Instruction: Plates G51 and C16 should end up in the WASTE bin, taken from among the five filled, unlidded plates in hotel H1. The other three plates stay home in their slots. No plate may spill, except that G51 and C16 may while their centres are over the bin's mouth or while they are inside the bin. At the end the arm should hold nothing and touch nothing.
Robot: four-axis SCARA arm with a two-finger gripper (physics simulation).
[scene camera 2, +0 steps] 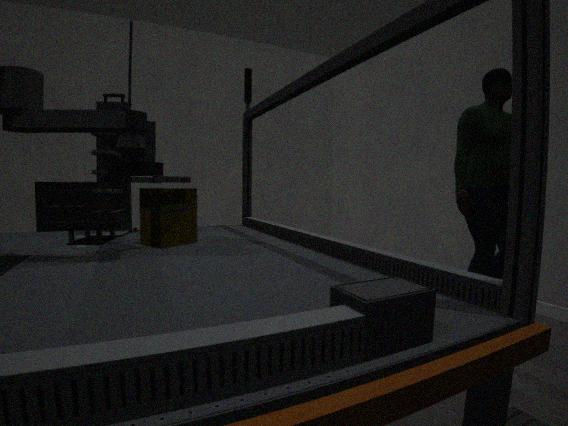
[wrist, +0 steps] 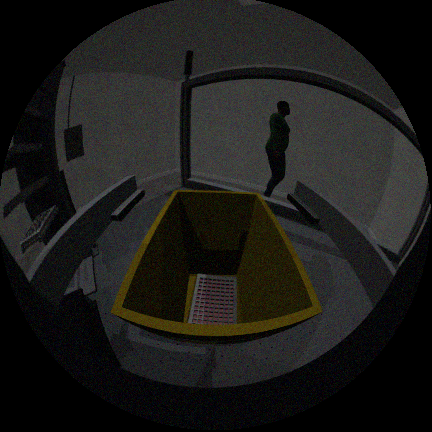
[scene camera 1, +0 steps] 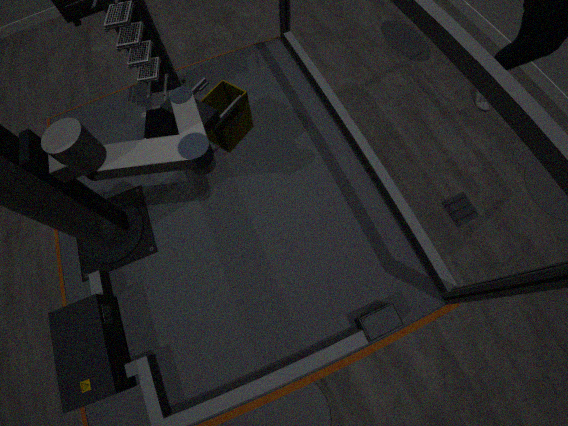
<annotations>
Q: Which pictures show the gripper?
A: Scene camera 2, the wrist view and scene camera 1: all of them.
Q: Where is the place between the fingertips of the gripper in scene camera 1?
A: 222, 88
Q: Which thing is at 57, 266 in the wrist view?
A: The gripper.
</annotations>
